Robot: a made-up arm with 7 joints.
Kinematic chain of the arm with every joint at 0, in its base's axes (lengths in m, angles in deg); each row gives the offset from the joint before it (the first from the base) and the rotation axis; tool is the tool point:
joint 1: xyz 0 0.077 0 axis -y
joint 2: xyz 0 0.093 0 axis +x
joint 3: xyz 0 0 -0.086 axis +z
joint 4: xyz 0 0 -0.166 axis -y
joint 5: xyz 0 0 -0.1 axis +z
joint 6: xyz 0 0 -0.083 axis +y
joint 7: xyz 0 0 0 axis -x
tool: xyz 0 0 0
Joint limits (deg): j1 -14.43..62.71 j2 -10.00..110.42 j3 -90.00..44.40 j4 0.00..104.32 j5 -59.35..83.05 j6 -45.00..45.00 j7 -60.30..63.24
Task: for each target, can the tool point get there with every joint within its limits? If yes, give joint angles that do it. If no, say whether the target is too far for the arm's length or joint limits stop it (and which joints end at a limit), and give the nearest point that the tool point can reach.
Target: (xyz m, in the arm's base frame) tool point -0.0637 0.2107 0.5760
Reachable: no: too far | nearest point -0.0264 0.3476 0.2392 | short by 0.365 m
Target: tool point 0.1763 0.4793 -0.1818
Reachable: yes | joints 23.23 67.32 -47.64 47.10 44.38 11.93 -31.69
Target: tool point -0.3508 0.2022 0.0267
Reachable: no: joint limits stop it (at a limit: joint 1, joint 2, joint 3, joint 4) | nearest point -0.1093 0.3205 0.1990 | short by 0.319 m
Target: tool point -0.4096 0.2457 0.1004
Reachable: no: joint limits stop it (at a limit: joint 1, joint 2, joint 3) | nearest point -0.1121 0.3270 0.2018 | short by 0.325 m
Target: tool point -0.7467 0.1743 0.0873
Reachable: no: too far | nearest point -0.1243 0.3599 0.2112 | short by 0.661 m
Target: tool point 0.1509 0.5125 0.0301
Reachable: yes | joints 16.54 95.88 -17.79 61.54 29.29 -9.08 42.43
